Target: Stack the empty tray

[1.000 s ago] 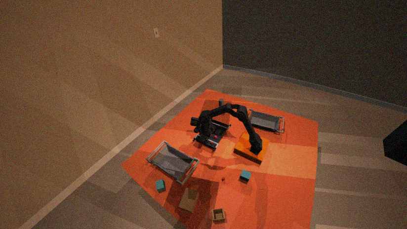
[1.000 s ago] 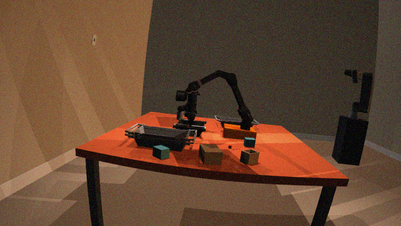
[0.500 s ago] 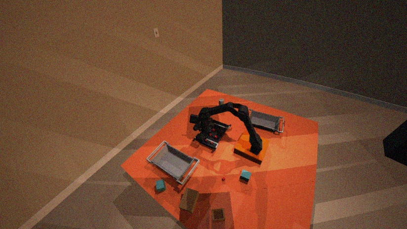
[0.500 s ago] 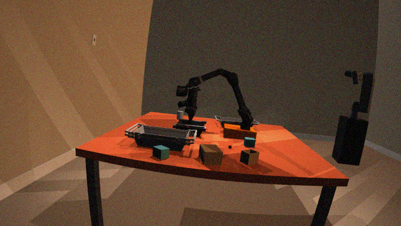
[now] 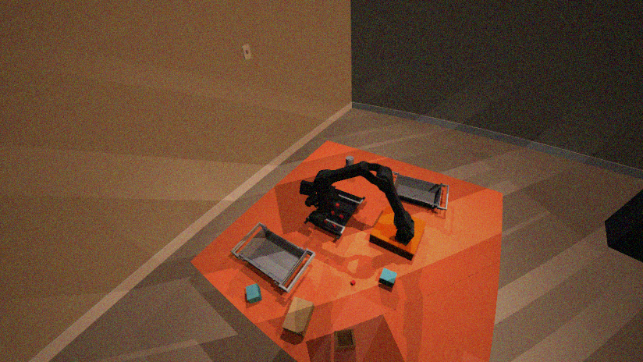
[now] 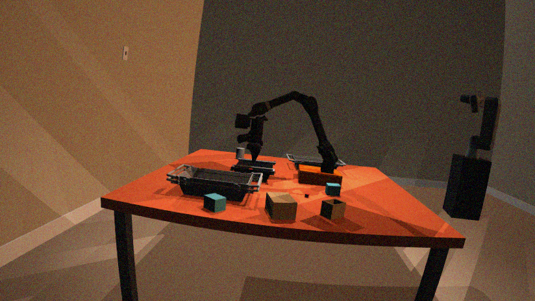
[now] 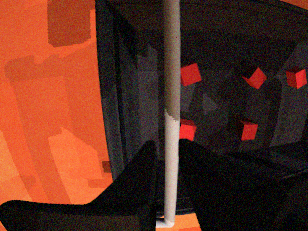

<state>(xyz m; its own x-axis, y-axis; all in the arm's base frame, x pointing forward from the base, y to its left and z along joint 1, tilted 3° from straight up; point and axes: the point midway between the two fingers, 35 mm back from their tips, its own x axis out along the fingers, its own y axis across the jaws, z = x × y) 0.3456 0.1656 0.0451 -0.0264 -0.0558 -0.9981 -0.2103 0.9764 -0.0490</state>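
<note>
Right now my gripper tip is 510 mm to the left of the grey tray, 240 mm past it and 40 mm above it. Also, from my gripper tip: open box: 410 mm behind, 330 mm to the left, 70 mm below.
</note>
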